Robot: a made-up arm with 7 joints. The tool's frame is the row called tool.
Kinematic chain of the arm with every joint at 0, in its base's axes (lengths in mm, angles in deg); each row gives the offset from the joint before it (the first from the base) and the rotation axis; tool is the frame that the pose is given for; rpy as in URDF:
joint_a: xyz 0 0 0 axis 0.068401 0.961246 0.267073
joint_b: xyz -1 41 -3 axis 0.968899 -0.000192 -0.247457
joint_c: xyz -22 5 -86 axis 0.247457 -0.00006 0.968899
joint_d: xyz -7 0 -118 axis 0.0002 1 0.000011
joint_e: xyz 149 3 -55 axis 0.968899 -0.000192 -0.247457
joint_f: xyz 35 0 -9 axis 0.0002 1 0.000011
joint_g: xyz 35 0 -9 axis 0.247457 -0.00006 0.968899
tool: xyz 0 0 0 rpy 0 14.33 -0.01
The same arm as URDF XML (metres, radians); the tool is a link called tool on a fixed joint. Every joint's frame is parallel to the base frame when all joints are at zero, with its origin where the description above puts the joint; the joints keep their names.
<robot name="arm">
  <link name="base_link"/>
  <link name="link1"/>
  <link name="link2"/>
  <link name="link3"/>
  <link name="link4"/>
  <link name="link5"/>
  <link name="link6"/>
  <link name="link7"/>
  <link name="tool"/>
  <joint name="joint_a" type="continuous">
    <parent link="base_link"/>
    <child link="link1"/>
    <origin xyz="0.0000 0.0000 0.0000" rpy="0.0000 0.0000 0.0000"/>
    <axis xyz="0.068403 0.961235 0.26711"/>
  </joint>
  <joint name="joint_b" type="continuous">
    <parent link="link1"/>
    <child link="link2"/>
    <origin xyz="-0.0010 0.0410 -0.0030" rpy="0.0000 0.0000 0.0000"/>
    <axis xyz="0.968889 -0.0002 -0.247497"/>
  </joint>
  <joint name="joint_c" type="continuous">
    <parent link="link2"/>
    <child link="link3"/>
    <origin xyz="-0.0220 0.0050 -0.0860" rpy="0.0000 0.0000 0.0000"/>
    <axis xyz="0.247497 -0.0001 0.968889"/>
  </joint>
  <joint name="joint_d" type="continuous">
    <parent link="link3"/>
    <child link="link4"/>
    <origin xyz="-0.0070 0.0000 -0.1180" rpy="0.0000 0.0000 0.0000"/>
    <axis xyz="0.0002 1 0"/>
  </joint>
  <joint name="joint_e" type="continuous">
    <parent link="link4"/>
    <child link="link5"/>
    <origin xyz="0.1490 0.0030 -0.0550" rpy="0.0000 0.0000 0.0000"/>
    <axis xyz="0.968889 -0.0002 -0.247497"/>
  </joint>
  <joint name="joint_f" type="continuous">
    <parent link="link5"/>
    <child link="link6"/>
    <origin xyz="0.0350 0.0000 -0.0090" rpy="0.0000 0.0000 0.0000"/>
    <axis xyz="0.0002 1 0"/>
  </joint>
  <joint name="joint_g" type="continuous">
    <parent link="link6"/>
    <child link="link7"/>
    <origin xyz="0.0350 0.0000 -0.0090" rpy="0.0000 0.0000 0.0000"/>
    <axis xyz="0.247497 -0.0001 0.968889"/>
  </joint>
  <joint name="tool_joint" type="fixed">
    <parent link="link7"/>
    <child link="tool"/>
    <origin xyz="0.0000 0.0000 0.0000" rpy="0.0000 0.2501 -0.0002"/>
  </joint>
</robot>

